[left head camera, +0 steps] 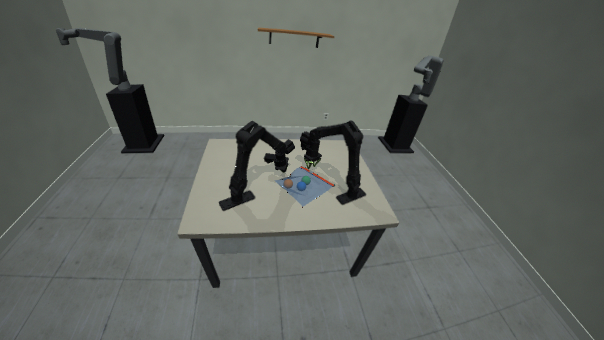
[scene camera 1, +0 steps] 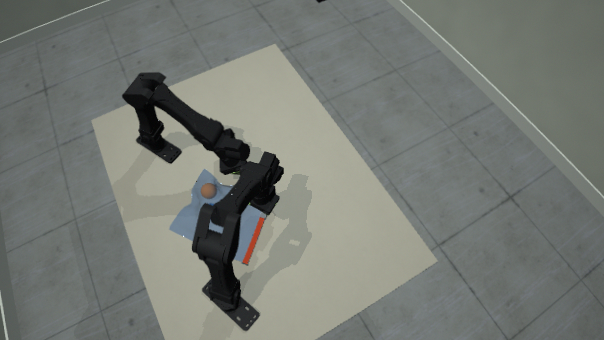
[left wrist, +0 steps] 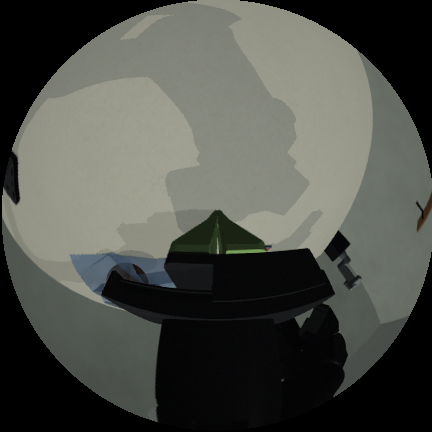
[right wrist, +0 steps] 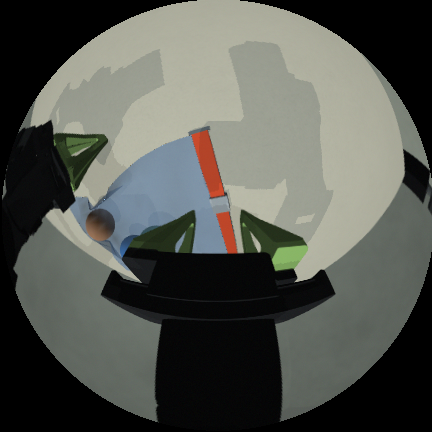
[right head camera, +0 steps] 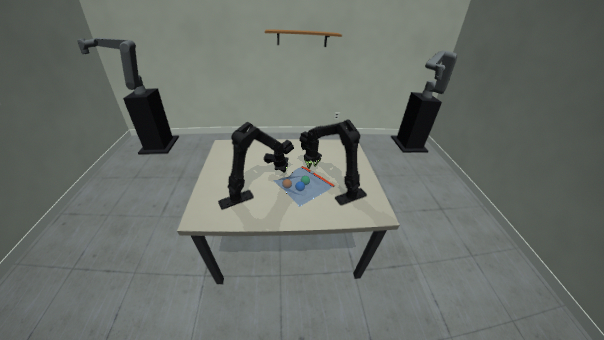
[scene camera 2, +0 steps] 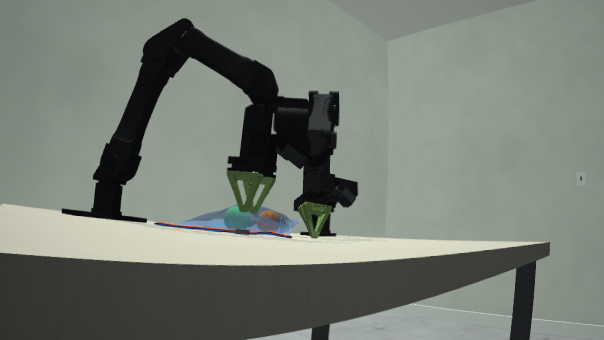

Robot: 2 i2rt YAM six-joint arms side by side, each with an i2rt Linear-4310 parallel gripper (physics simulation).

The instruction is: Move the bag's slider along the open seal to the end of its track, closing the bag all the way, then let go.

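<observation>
A translucent blue bag (left head camera: 304,198) (right head camera: 301,198) (scene camera 1: 184,220) (right wrist: 155,170) lies on the table with an orange ball (left head camera: 288,183) (scene camera 1: 208,190), a green ball (left head camera: 306,180) and a blue ball (left head camera: 301,186) in it. Its red seal strip (left head camera: 324,179) (scene camera 1: 254,241) (right wrist: 207,162) runs along one edge. The grey slider (scene camera 2: 242,232) (right wrist: 219,202) sits part way along the strip. My right gripper (scene camera 2: 250,210) (right wrist: 217,214) is open and empty above the strip, the slider between its fingertips in the right wrist view. My left gripper (scene camera 2: 314,236) (left wrist: 217,214) is shut and empty, low over the table beside the bag.
Both arms are mounted on the pale table (left head camera: 220,220) (scene camera 1: 350,250). The right arm (scene camera 1: 220,250) hides part of the bag in scene camera 1, and the wrists are close together. Two grey arms on black pedestals (left head camera: 132,117) (left head camera: 406,122) stand behind the table.
</observation>
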